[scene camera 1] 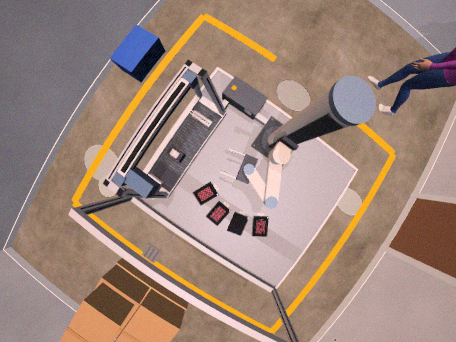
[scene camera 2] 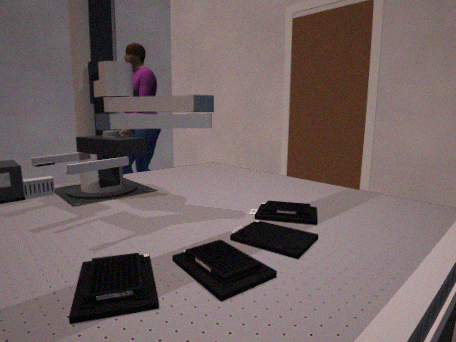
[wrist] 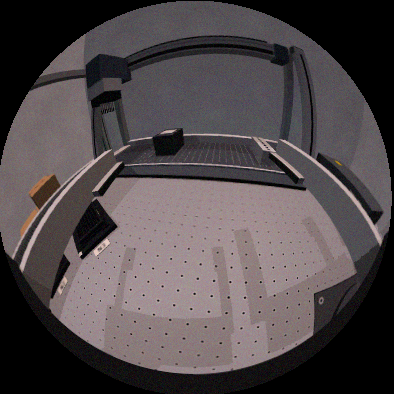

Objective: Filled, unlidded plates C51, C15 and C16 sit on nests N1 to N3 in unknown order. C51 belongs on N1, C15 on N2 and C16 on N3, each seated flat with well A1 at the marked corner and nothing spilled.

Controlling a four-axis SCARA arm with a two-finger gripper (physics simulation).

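Places are measured from the arm's base along level axes (x back, y right, z up), in centimetres.
Pixels of known places: gripper, between the fingertips: point(scene camera 1: 224, 160) point(scene camera 2: 49, 165) point(wrist: 196, 145); arm's base, origin of its link: point(scene camera 2: 103, 193).
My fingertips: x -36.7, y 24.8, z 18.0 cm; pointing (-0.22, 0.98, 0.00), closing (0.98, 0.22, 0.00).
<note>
For each thing: its middle in the pictures, then the offset to it from my fingertips. "*": a spot on its surface instead.
- plate with red-filled wells, middle of its body: point(scene camera 2: 115, 275) point(wrist: 85, 220) point(scene camera 1: 205, 193) dx -28.9, dy -2.1, dz -14.9 cm
- second filled plate, middle of its body: point(scene camera 2: 222, 259) point(scene camera 1: 218, 213) dx -36.3, dy -19.0, dz -14.9 cm
- third nest, middle of its body: point(scene camera 2: 274, 236) point(scene camera 1: 237, 224) dx -34.6, dy -36.6, dz -16.0 cm
- third filled plate, middle of its body: point(scene camera 2: 287, 208) point(scene camera 1: 260, 226) dx -26.3, dy -52.8, dz -14.9 cm
- dark block, a spot on its surface: point(wrist: 168, 143) * dx -14.2, dy +26.7, dz -7.8 cm
- white rack, a spot on its surface: point(wrist: 263, 144) point(scene camera 1: 204, 120) * dx +16.0, dy +29.3, dz -7.3 cm
- dark grey box, a spot on its surface: point(wrist: 350, 185) * dx +40.2, dy +10.2, dz -6.0 cm
My gripper point(scene camera 1: 225, 161) point(scene camera 2: 51, 165) point(wrist: 196, 145) is open and empty, raised above the table, apart from the plates. Four black nests stand in an arc. A plate with red-filled wells point(scene camera 1: 205, 193) point(scene camera 2: 111, 275) point(wrist: 92, 223) sits on the nest tagged N3, nearest the deck. A second filled plate point(scene camera 1: 218, 213) point(scene camera 2: 220, 258) sits on the neighbouring nest. The third nest point(scene camera 1: 237, 223) point(scene camera 2: 275, 238) is empty. A third filled plate point(scene camera 1: 260, 226) point(scene camera 2: 286, 209) sits on the farthest nest. All three plates look flat. The plate labels and A1 corners are too blurred to read.
The gantry deck point(scene camera 1: 162, 172) point(wrist: 215, 172) runs along one table side, with a dark block point(wrist: 168, 143) and a white rack point(scene camera 1: 201, 118) point(wrist: 263, 144) on it. A dark grey box point(scene camera 1: 244, 96) point(wrist: 350, 185) stands beside the deck. A person point(scene camera 1: 412, 82) point(scene camera 2: 145, 100) stands behind the arm's column.
</note>
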